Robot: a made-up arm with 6 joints. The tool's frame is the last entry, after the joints. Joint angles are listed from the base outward. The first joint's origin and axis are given. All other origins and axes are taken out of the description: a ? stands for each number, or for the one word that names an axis. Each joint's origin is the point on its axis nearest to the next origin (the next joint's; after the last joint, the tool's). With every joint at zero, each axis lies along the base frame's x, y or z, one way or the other. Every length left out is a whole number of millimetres.
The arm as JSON. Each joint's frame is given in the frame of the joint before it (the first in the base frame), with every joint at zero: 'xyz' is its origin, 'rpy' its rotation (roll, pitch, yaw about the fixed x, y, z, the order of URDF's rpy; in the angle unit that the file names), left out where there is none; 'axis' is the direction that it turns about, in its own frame. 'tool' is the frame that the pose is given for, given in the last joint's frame.
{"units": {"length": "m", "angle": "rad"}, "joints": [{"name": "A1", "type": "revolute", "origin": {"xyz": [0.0, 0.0, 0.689]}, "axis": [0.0, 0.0, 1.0]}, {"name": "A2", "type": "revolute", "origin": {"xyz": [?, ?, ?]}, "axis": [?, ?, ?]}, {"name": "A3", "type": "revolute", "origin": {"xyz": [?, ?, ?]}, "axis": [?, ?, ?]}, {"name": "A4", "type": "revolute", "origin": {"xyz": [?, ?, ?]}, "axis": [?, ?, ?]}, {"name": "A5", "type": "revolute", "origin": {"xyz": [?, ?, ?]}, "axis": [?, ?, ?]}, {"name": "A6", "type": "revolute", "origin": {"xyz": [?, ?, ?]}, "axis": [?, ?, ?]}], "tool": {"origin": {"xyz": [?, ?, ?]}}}
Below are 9 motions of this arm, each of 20 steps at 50 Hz.
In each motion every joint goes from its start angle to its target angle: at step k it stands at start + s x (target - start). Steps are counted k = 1, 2, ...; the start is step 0. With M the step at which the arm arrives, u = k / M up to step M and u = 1 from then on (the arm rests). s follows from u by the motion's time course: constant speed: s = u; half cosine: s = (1 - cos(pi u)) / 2; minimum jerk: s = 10 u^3 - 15 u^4 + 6 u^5.
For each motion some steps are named. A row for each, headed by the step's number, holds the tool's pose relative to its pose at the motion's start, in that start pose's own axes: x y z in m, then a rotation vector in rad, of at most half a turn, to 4 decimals.
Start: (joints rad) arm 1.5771 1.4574 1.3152 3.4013 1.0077 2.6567
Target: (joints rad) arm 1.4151 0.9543 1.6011 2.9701 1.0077 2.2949
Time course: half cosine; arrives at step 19
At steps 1, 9, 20:
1: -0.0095 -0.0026 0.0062 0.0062 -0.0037 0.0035
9: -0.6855 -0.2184 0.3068 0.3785 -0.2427 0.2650
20: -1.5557 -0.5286 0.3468 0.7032 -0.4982 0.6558

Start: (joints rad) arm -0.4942 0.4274 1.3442 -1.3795 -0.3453 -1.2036
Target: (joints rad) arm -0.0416 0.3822 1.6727 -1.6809 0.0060 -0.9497
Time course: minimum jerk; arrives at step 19
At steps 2, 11, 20:
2: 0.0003 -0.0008 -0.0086 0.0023 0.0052 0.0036
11: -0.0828 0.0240 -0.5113 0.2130 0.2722 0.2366
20: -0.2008 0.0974 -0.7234 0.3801 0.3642 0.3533

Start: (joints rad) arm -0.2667 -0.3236 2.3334 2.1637 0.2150 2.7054
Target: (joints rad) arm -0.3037 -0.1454 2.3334 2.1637 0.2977 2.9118
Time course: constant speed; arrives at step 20
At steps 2, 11, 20:
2: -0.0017 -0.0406 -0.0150 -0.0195 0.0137 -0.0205
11: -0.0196 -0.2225 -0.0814 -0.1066 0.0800 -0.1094
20: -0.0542 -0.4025 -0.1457 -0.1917 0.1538 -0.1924

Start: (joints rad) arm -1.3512 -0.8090 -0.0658 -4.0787 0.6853 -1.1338
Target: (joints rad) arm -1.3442 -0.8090 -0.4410 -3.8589 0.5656 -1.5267
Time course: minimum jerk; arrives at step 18
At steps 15, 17, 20:
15: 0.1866 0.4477 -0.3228 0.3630 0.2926 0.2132
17: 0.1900 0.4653 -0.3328 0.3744 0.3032 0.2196
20: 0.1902 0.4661 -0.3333 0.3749 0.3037 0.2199

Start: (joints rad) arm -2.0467 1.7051 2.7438 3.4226 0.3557 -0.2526
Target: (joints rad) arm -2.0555 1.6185 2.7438 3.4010 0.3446 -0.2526
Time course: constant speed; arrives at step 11
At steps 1, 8, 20:
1: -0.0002 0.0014 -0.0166 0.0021 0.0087 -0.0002
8: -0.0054 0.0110 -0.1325 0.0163 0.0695 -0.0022
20: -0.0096 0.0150 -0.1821 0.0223 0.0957 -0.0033

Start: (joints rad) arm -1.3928 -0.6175 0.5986 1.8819 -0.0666 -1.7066
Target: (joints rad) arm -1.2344 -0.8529 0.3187 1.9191 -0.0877 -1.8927
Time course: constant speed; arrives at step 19
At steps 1, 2, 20:
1: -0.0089 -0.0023 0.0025 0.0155 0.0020 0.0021
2: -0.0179 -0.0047 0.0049 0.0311 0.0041 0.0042
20: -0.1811 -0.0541 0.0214 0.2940 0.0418 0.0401

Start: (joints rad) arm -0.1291 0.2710 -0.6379 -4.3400 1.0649 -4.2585
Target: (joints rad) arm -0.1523 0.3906 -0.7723 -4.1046 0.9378 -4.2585
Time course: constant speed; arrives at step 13
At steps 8, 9, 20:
8: 0.0797 -0.0523 0.2158 0.0549 -0.1771 -0.0666
9: 0.0884 -0.0613 0.2418 0.0602 -0.1983 -0.0764
20: 0.1206 -0.1025 0.3435 0.0783 -0.2808 -0.1183

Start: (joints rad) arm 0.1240 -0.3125 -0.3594 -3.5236 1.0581 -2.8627
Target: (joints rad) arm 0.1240 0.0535 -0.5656 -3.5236 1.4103 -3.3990
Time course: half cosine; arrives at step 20
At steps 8, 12, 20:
8: 0.2631 -0.0804 -0.0766 0.2503 0.3065 0.0249
12: 0.4720 -0.1407 -0.1841 0.4709 0.5854 0.0054
20: 0.6699 -0.1939 -0.3384 0.7057 0.9010 -0.0638

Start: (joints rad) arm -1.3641 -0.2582 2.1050 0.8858 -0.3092 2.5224
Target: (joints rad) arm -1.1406 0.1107 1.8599 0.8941 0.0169 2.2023
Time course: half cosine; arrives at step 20
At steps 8, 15, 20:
8: 0.0502 -0.0475 0.4400 0.1321 -0.1360 -0.0748
15: -0.0479 -0.1896 1.0697 0.3682 -0.3460 -0.1768
20: -0.1130 -0.2473 1.2378 0.4447 -0.4085 -0.2034

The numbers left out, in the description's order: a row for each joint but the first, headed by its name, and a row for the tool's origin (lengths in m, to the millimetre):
A2: xyz 0.103 0.0 0.0, axis 0.0 1.0 0.0
A3: xyz 0.0 0.0 0.942, axis 0.0 -1.0 0.0
A4: xyz 1.44 0.0 0.259, axis -1.0 0.0 0.0
A5: xyz 0.0 0.0 0.0, axis 0.0 -1.0 0.0
A6: xyz 0.184 0.0 0.0, axis -1.0 0.0 0.0
tool: xyz 0.0 0.0 0.0

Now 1 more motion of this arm.
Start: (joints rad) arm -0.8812 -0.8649 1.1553 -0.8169 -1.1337 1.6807
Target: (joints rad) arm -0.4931 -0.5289 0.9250 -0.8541 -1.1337 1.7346
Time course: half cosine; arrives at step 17
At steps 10, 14, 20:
10: 0.3370 0.2078 -0.6374 0.3573 -0.1309 0.1785
14: 0.5241 0.3896 -0.8277 0.5052 -0.2099 0.2719
20: 0.5748 0.4434 -0.8648 0.5420 -0.2322 0.2975

